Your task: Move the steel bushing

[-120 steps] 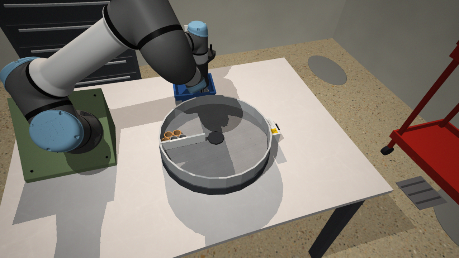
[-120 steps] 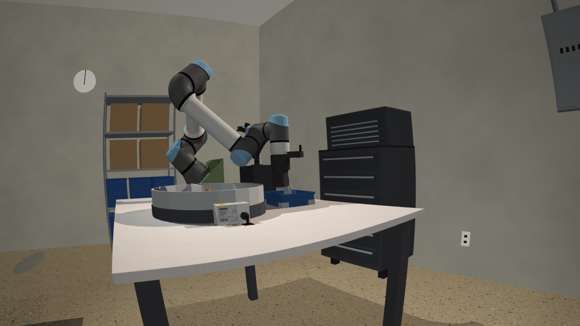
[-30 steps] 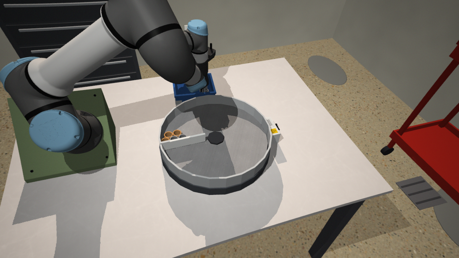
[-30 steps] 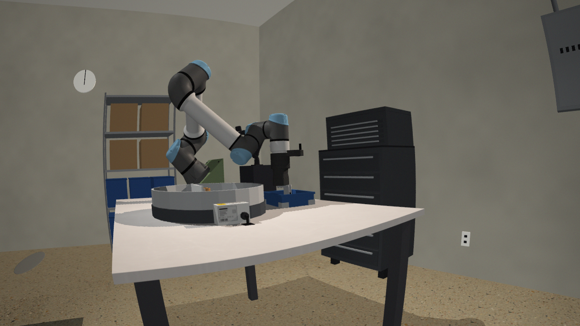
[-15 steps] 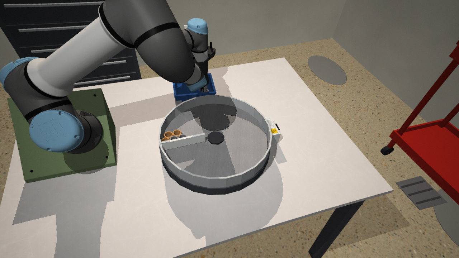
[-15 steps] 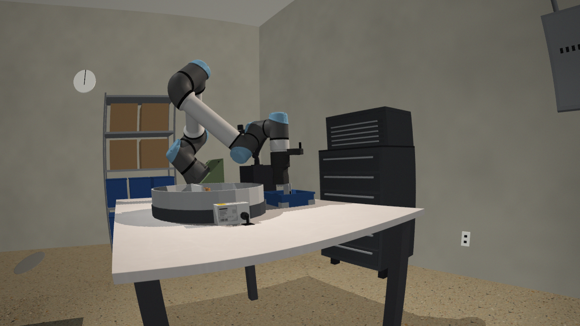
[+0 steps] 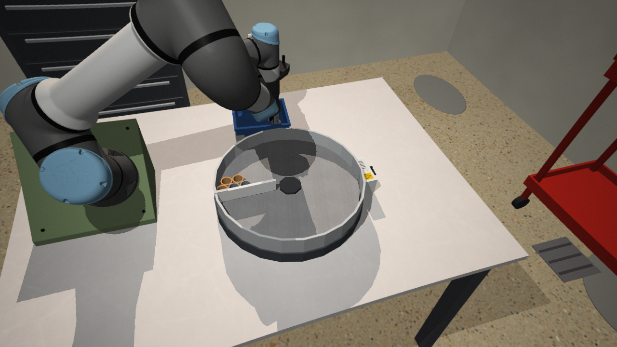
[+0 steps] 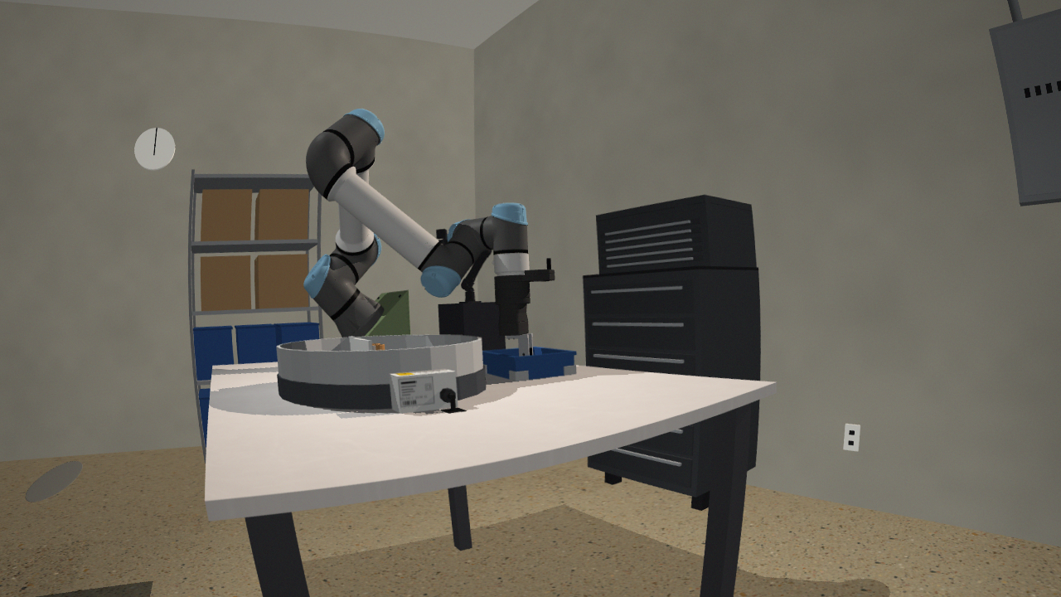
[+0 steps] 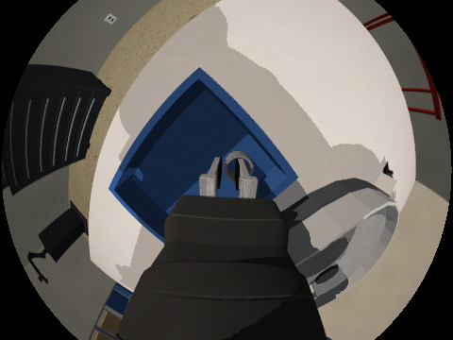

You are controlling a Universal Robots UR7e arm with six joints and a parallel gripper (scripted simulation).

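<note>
My hand is 4 cm past the blue crate, 3 cm to the right of it and 2 cm above it. Also, from my hand: round grey turntable 7 cm behind, 32 cm to the right, 1 cm above.
</note>
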